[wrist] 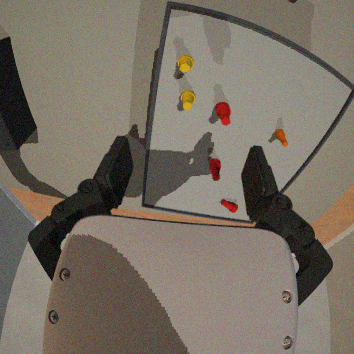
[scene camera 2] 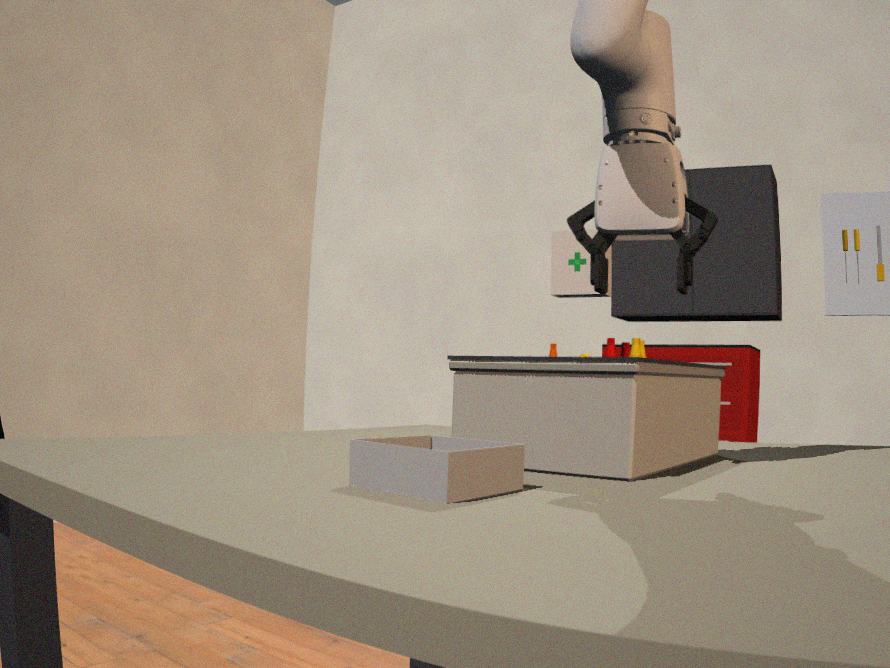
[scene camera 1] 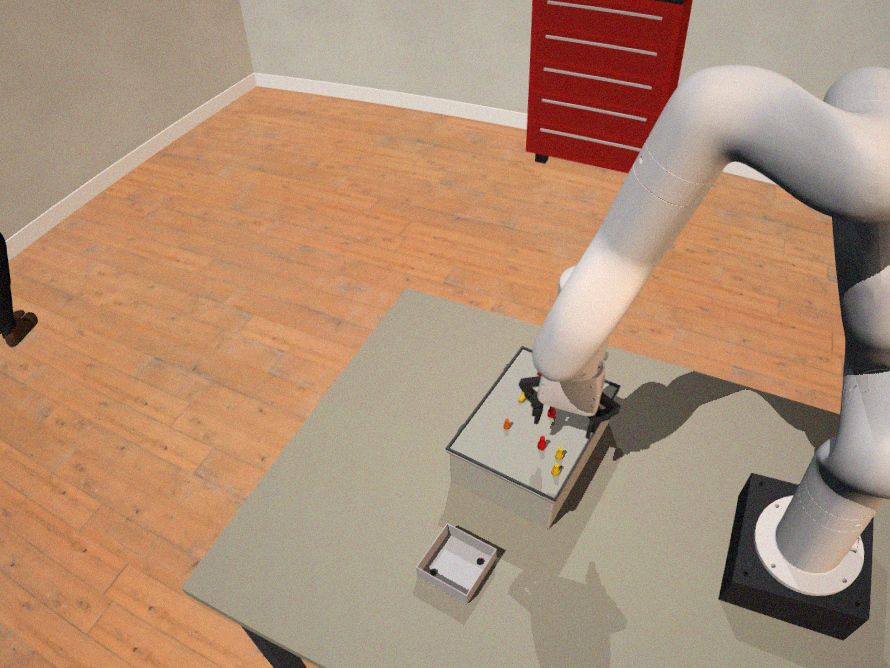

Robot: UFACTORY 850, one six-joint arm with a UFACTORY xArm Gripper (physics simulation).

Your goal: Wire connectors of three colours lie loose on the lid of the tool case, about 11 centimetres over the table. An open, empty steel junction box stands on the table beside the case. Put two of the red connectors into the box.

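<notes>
Three red connectors show on the case lid [scene camera 1: 480,442] [scene camera 2: 539,365] [wrist: 305,85]. One red connector [scene camera 1: 542,443] [scene camera 2: 611,348] [wrist: 223,112] stands near two yellow ones. The second red connector [scene camera 1: 551,412] [wrist: 215,169] is in the gripper's shadow. The third red connector [scene camera 1: 539,373] [wrist: 229,205] lies on its side near the lid's far edge, mostly hidden by the arm in scene camera 1. My gripper [scene camera 1: 564,427] [scene camera 2: 643,291] [wrist: 187,154] is open and empty, pointing down, well above the lid. The open, empty junction box [scene camera 1: 442,583] [scene camera 2: 398,470] stands on the table beside the case.
Yellow connectors [scene camera 1: 560,453] [scene camera 1: 556,469] [wrist: 185,64] [wrist: 187,99] stand near the lid's near edge. Another yellow connector [scene camera 1: 522,396] and an orange one [scene camera 1: 506,424] [wrist: 281,137] are also on the lid. The arm's black base [scene camera 1: 790,611] stands on the table at the right.
</notes>
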